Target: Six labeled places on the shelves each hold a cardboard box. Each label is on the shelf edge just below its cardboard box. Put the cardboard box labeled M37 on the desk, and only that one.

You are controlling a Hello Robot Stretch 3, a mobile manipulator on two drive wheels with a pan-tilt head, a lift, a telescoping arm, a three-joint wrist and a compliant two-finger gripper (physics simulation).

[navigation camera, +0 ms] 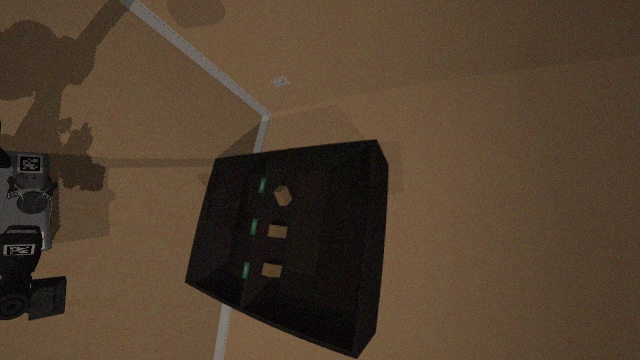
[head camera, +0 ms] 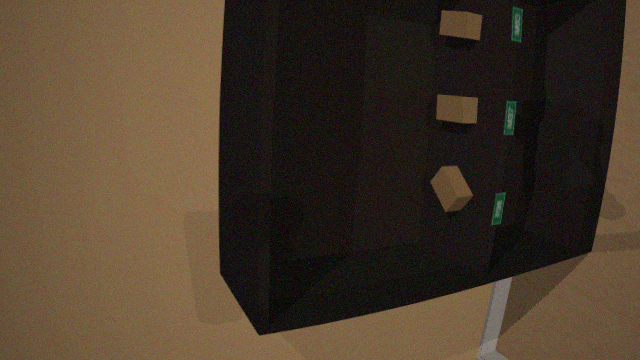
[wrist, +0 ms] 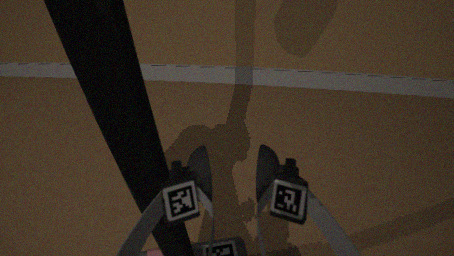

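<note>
The M37 label [head camera: 509, 118] [navigation camera: 254, 226] is the middle of three green labels on the dark shelf unit [head camera: 245, 150] [navigation camera: 378, 240]. The M37 cardboard box [head camera: 457, 109] [navigation camera: 277, 231] stands on the shelf beside that label, between two other cardboard boxes. My gripper [wrist: 233, 164] is open and empty in the wrist view, over the floor and away from the shelf. The desk does not show in these views.
One neighbouring box [head camera: 460, 25] [navigation camera: 271, 270] stands straight; the other neighbouring box [head camera: 451, 188] [navigation camera: 283, 195] is turned at an angle. A black post [wrist: 107, 95] runs beside the gripper. A pale baseboard [head camera: 495, 315] [navigation camera: 200, 59] [wrist: 310, 79] runs along the wall.
</note>
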